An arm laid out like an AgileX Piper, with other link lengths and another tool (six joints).
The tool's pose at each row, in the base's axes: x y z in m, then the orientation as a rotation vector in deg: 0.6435, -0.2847, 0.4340, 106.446, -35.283, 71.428; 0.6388, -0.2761, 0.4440, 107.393, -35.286, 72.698; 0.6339, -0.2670, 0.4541, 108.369, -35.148, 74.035; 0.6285, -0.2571, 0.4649, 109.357, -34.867, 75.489; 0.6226, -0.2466, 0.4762, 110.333, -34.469, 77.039; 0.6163, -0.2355, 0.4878, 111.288, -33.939, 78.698; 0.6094, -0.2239, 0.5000, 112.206, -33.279, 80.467; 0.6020, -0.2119, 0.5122, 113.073, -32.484, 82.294; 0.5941, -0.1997, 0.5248, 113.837, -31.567, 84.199
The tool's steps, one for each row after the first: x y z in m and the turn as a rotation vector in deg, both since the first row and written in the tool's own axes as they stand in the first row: 0.0076, 0.0021, -0.0115, 1.332, 0.102, 0.751; 0.0153, 0.0042, -0.0236, 2.752, 0.266, 1.446; 0.0234, 0.0064, -0.0368, 4.273, 0.522, 2.111; 0.0318, 0.0088, -0.0508, 5.861, 0.862, 2.750; 0.0403, 0.0113, -0.0656, 7.521, 1.299, 3.363; 0.0492, 0.0142, -0.0812, 9.242, 1.838, 3.951; 0.0579, 0.0172, -0.0974, 10.990, 2.463, 4.485; 0.0668, 0.0206, -0.1141, 12.738, 3.205, 4.980
